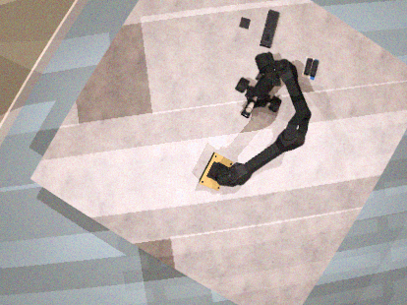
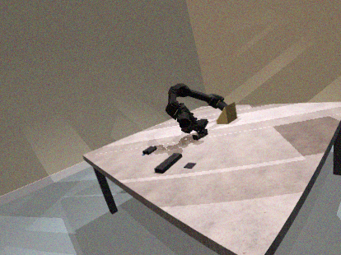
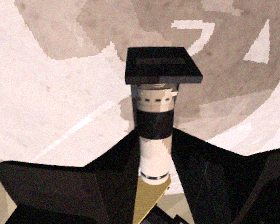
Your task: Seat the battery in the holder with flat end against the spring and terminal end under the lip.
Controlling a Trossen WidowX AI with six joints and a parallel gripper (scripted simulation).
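Right now the battery is 10 mm ahead of my gripper tip and 10 mm above it. From my gripper tip the other things lie so: long black bar (340 mm ahead, 70 mm to the left, 10 mm below).
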